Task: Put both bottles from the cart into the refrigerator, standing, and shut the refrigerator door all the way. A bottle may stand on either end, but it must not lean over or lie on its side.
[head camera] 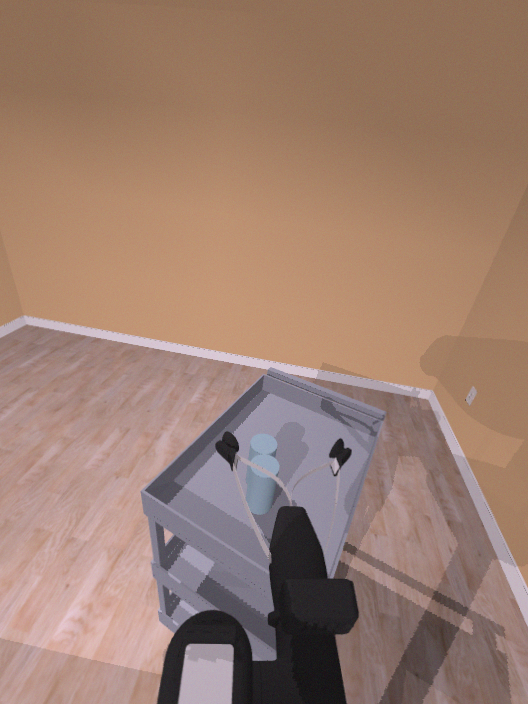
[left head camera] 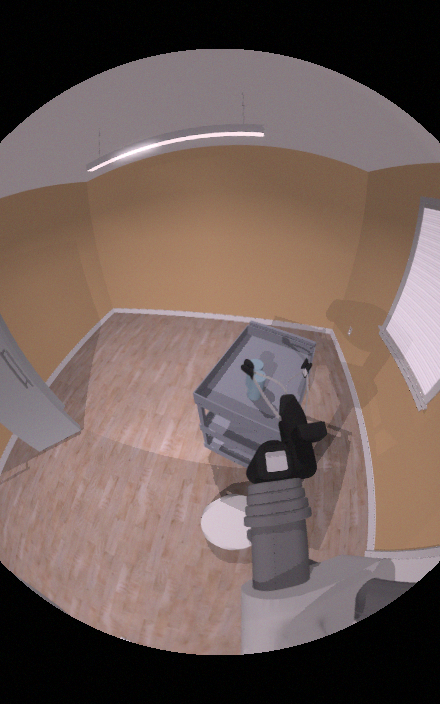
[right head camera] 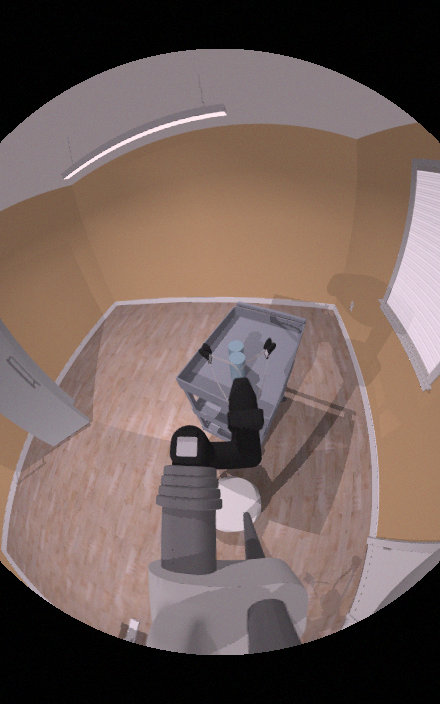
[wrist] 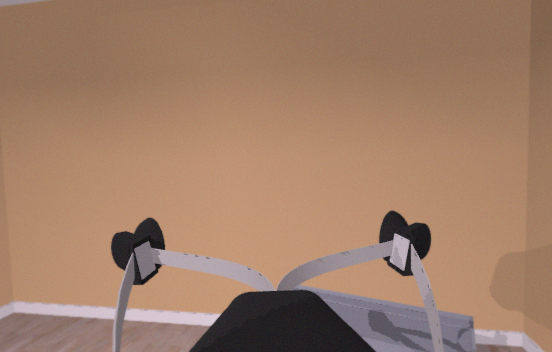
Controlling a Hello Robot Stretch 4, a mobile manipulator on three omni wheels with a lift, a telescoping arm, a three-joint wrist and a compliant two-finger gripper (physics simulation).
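Seen in the pictures: gripper, fingertip midpoint: (head camera: 283, 439) (left head camera: 276, 360) (right head camera: 236, 342) (wrist: 272, 235); robot's base, origin of the base link: (left head camera: 231, 520) (right head camera: 231, 502).
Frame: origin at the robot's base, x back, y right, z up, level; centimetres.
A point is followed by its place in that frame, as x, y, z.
Two light blue bottles stand upright close together on the top tray of the grey cart (head camera: 193, 526) @[-50.6, -6.4, 83.3] (left head camera: 228, 407) @[-54.7, -3.7, 76.6] (right head camera: 197, 386) @[-57.5, -10.6, 76.4] (wrist: 400, 305) @[-100.1, 39.3, 83.6]. The near bottle (head camera: 262, 493) @[-58.3, 8.7, 85.1] (left head camera: 253, 389) @[-58.7, 7.2, 84.9] (right head camera: 237, 365) @[-58.3, 8.9, 89.6] partly covers the far bottle (head camera: 263, 444) @[-68.4, 8.6, 90.9] (left head camera: 257, 364) @[-68.2, 9.5, 90.9] (right head camera: 235, 346) @[-68.1, 8.8, 90.9] in the head view. My gripper (head camera: 284, 453) @[-47.1, 8.6, 114.8] (left head camera: 277, 368) @[-47.1, 8.6, 114.8] (right head camera: 237, 350) @[-47.1, 8.6, 114.8] (wrist: 272, 235) @[-47.1, 8.6, 114.8] is open and empty, with its fingers spread wide. It hangs above the cart tray and points toward the far wall. The bottles do not show in the wrist view. I cannot tell for certain which thing is the refrigerator.
A tall grey panel with a handle (left head camera: 31, 410) @[-48.0, -162.3, 53.3] (right head camera: 41, 399) @[-53.2, -155.6, 61.1] stands at the left. A round white disc (left head camera: 225, 521) @[-0.7, -4.7, 18.8] (right head camera: 236, 503) @[-0.6, 4.2, 18.7] lies low between me and the cart. Walls stand behind and right of the cart. A white object (right head camera: 394, 576) shows at the lower right.
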